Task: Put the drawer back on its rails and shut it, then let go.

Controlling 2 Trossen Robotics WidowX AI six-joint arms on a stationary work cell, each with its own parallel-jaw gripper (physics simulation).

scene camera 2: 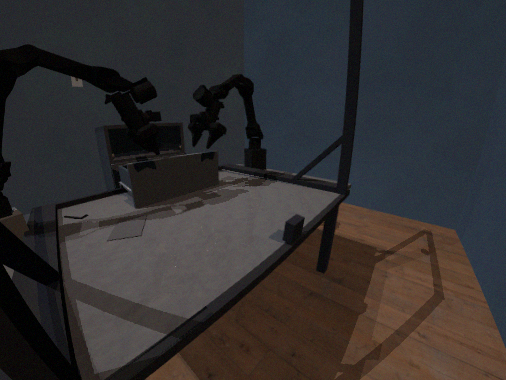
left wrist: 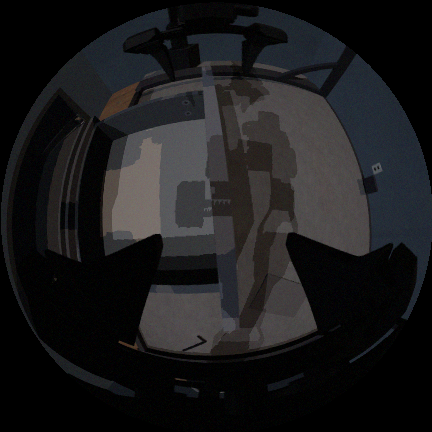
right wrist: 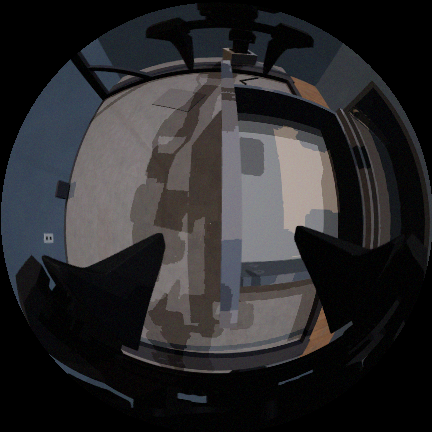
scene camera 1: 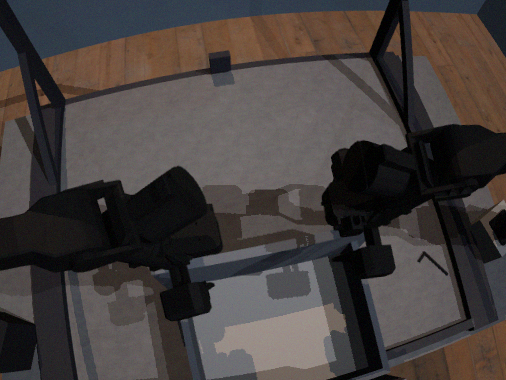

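Pixels of known places: left gripper, between the fingertips: [scene camera 2: 154, 153] [left wrist: 226, 240] [right wrist: 227, 68] [scene camera 1: 328, 232]; right gripper, between the fingertips: [scene camera 2: 200, 147] [left wrist: 209, 75] [right wrist: 231, 236] [scene camera 1: 204, 256]; left arm's base, origin of its link: [right wrist: 239, 50] [scene camera 1: 503, 227]; right arm's base, origin of its link: [scene camera 2: 255, 148] [left wrist: 180, 46].
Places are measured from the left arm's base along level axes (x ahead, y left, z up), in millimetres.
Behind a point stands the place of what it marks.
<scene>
The drawer's long front panel [scene camera 1: 260, 262] {x 518, y -216, z 36 mm} [scene camera 2: 172, 180] {x 465, y -215, z -2 mm} [left wrist: 215, 160] {x 480, y -213, z 85 mm} [right wrist: 231, 175] {x 553, y -236, z 85 mm} stands upright, with the open drawer box behind it. The drawer sticks well out of the dark cabinet [scene camera 2: 103, 150] {x 445, y 223, z 108 mm}; a pale strip runs along its side in scene camera 2. Its seating on the rails is hidden. My left gripper [left wrist: 226, 240] {x 414, y -195, z 108 mm} [right wrist: 227, 68] {x 414, y -195, z 108 mm} and my right gripper [right wrist: 231, 236] {x 598, y -252, z 107 mm} [left wrist: 209, 75] {x 598, y -252, z 107 mm} [scene camera 2: 202, 145] {x 598, y -252, z 107 mm} are both open and empty. They hang just above the panel's top edge, one near each end. That edge passes between the spread fingertips in both wrist views.
A small dark block [scene camera 1: 220, 62] {x 361, y -685, z -31 mm} [scene camera 2: 293, 228] {x 331, y -698, z -24 mm} stands at the table's far edge from the cabinet. A bent black tool [scene camera 1: 425, 255] {x 182, y -57, z -67 mm} [scene camera 2: 76, 216] {x 175, y -47, z -67 mm} and a thin square sheet [scene camera 2: 127, 230] {x 213, y -283, z -69 mm} [right wrist: 178, 102] {x 256, y -266, z -69 mm} lie on the table. Frame posts [scene camera 2: 351, 100] {x 759, y -812, z 292 mm} rise at the table's corners.
</scene>
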